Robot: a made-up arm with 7 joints. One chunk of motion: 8 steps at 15 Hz.
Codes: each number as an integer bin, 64 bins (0 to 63) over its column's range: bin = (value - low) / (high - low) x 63, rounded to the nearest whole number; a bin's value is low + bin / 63 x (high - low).
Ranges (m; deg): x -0.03..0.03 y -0.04..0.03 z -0.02..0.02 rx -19..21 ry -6..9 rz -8..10
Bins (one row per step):
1: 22 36 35 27 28 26
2: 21 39 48 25 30 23
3: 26 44 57 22 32 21
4: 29 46 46 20 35 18
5: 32 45 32 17 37 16
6: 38 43 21 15 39 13
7: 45 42 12 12 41 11
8: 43 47 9 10 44 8
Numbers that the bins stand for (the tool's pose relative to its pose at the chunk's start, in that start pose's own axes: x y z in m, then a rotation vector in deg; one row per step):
1: -0.0090 0.0000 0.0022 -1.86 0.67 -0.57
2: -0.0100 0.0033 0.0105 -3.13 1.14 -1.43
3: -0.0052 0.0089 0.0162 -5.03 1.62 -2.00
4: -0.0024 0.0111 0.0092 -6.30 2.33 -2.86
5: 0.0005 0.0100 0.0003 -8.21 2.81 -3.43
6: 0.0062 0.0078 -0.0067 -9.48 3.29 -4.29
7: 0.0129 0.0067 -0.0124 -11.38 3.76 -4.86
8: 0.0110 0.0122 -0.0143 -12.65 4.48 -5.71

